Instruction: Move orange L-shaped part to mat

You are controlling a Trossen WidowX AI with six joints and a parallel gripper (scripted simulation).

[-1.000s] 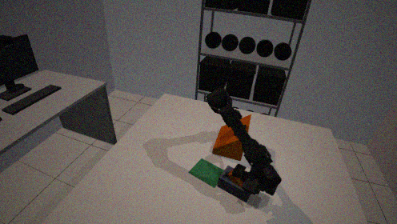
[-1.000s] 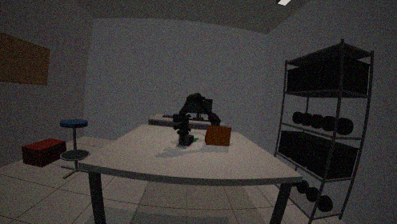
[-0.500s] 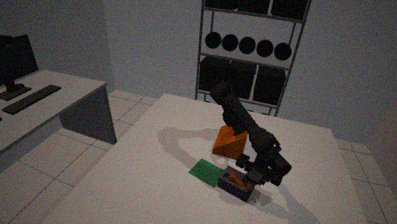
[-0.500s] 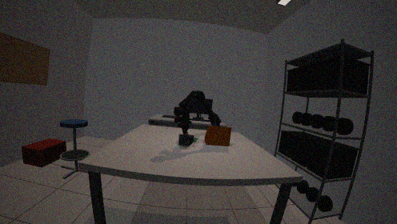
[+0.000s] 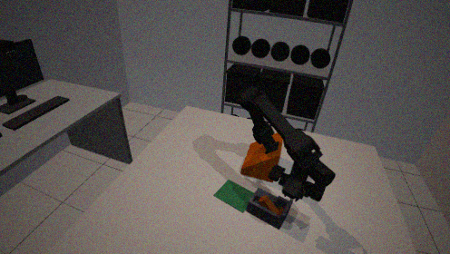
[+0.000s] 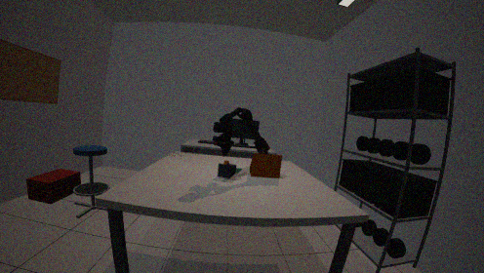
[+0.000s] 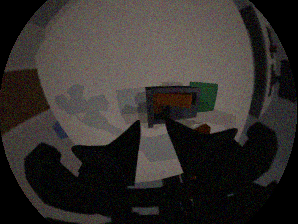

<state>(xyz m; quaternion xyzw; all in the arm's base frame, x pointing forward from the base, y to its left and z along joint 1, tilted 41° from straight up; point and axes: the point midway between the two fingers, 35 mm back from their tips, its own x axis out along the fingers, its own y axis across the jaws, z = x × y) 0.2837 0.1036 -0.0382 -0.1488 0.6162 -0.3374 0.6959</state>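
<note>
Now: the orange L-shaped part 2 cm behind my gripper tip, 4 cm to the right of it and 11 cm below it. Round my gripper tip: green mat (7 cm behind, 21 cm to the right, 16 cm below).
</note>
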